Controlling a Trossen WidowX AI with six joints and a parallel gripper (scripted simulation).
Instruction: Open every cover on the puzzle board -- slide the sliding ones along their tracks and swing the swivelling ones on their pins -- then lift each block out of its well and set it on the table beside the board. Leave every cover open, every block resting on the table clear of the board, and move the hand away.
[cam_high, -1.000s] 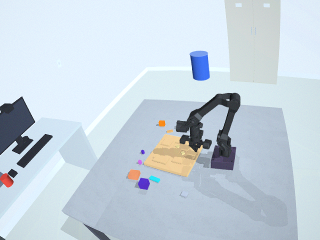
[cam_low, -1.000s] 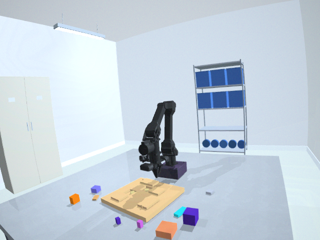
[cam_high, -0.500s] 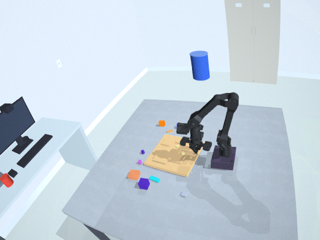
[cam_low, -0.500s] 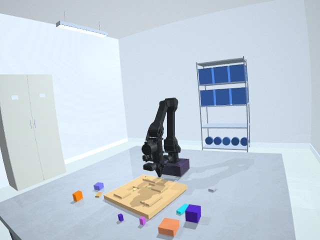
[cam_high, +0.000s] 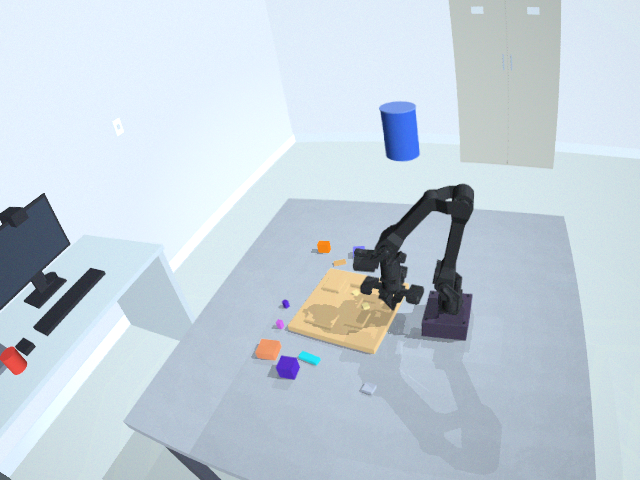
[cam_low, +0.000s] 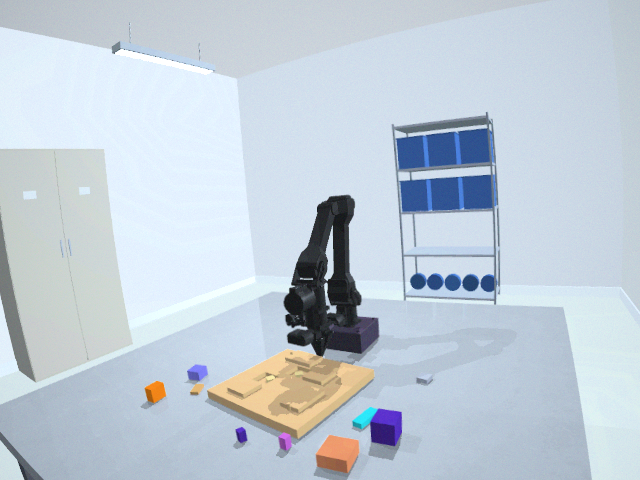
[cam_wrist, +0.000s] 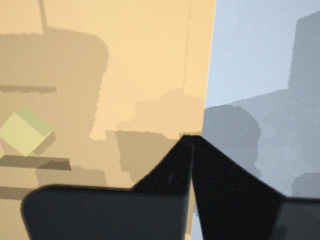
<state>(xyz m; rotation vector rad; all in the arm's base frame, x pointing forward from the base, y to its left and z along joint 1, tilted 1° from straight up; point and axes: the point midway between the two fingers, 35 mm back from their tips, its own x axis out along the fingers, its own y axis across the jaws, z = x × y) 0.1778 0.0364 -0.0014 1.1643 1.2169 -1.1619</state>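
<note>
The puzzle board is 13 cm ahead of my gripper tip and 2 cm to the left of it. Also, from my gripper tip: lilac block 25 cm ahead, 24 cm to the right, 1 cm below; then pale grey tile 6 cm behind, 28 cm to the left, 2 cm below; then cyan bar 15 cm ahead, 26 cm to the left, 2 cm below.
</note>
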